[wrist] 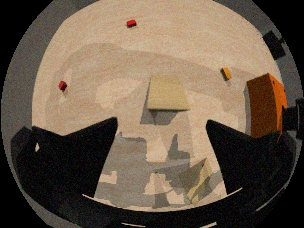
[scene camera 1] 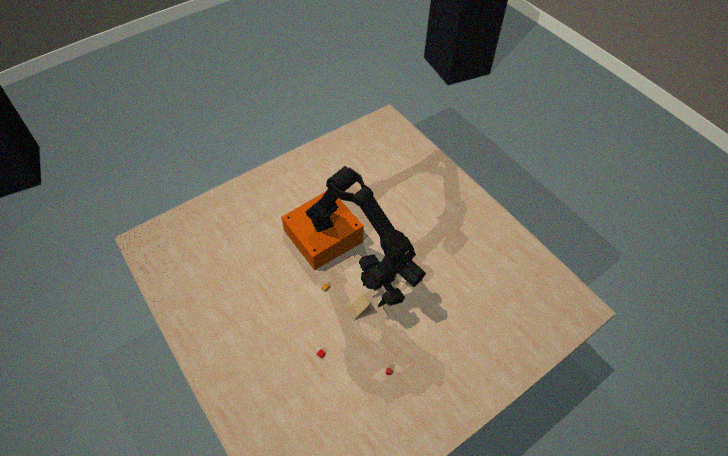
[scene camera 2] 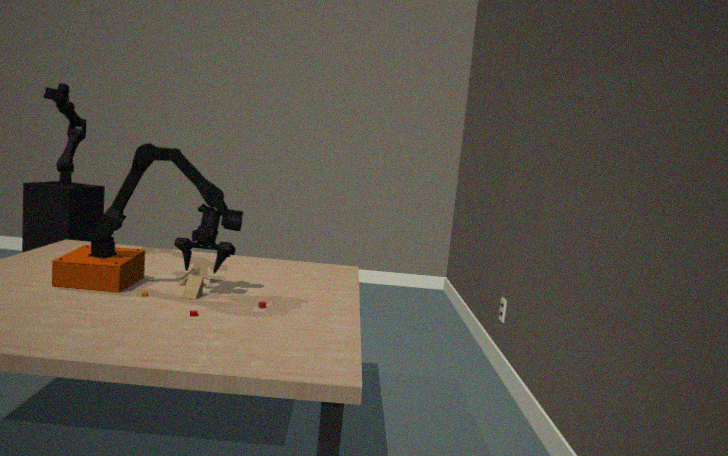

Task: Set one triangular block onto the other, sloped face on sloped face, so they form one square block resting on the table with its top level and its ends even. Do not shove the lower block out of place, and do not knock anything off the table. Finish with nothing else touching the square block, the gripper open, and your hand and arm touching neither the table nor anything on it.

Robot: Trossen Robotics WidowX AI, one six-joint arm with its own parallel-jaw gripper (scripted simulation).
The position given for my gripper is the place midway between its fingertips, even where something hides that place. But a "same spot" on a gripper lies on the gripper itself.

My gripper shows in the wrist view, in scene camera 1 (371, 296) and in scene camera 2. The same spot on my gripper: (scene camera 2: 185, 249) is (wrist: 262, 137).
